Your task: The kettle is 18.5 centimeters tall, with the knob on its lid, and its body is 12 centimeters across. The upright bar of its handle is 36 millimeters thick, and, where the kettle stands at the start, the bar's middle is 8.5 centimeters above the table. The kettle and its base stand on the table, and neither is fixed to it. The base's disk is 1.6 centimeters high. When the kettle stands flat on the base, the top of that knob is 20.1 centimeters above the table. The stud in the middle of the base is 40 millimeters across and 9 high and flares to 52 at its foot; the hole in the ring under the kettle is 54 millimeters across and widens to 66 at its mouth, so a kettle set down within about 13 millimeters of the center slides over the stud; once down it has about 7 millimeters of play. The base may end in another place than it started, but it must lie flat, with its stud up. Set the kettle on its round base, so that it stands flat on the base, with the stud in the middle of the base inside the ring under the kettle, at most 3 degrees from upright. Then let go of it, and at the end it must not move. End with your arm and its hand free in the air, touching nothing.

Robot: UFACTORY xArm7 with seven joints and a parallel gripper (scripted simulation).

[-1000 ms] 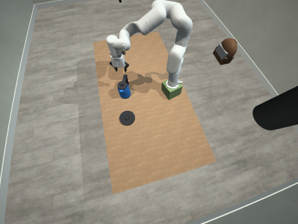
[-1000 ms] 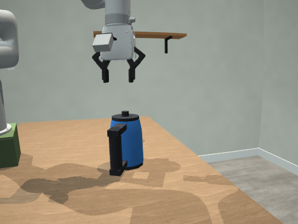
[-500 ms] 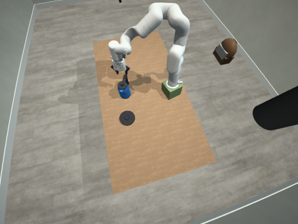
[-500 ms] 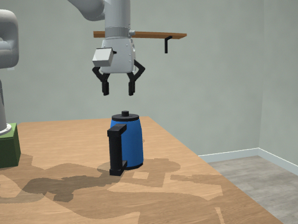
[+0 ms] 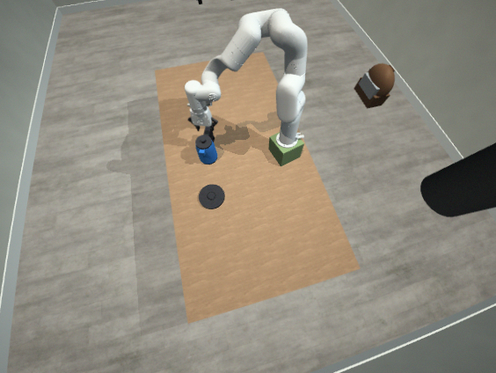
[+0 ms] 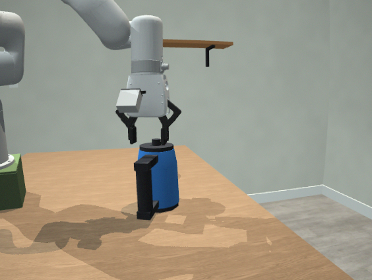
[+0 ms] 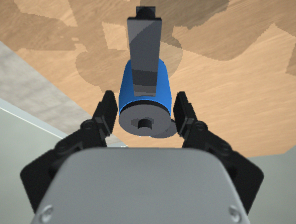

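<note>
Now: the blue kettle 11 cm below my hand, 3 cm to the left of it and 1 cm ahead of it. Also, from my hand: round black base (34 cm to the left, 19 cm below, 1 cm ahead).
</note>
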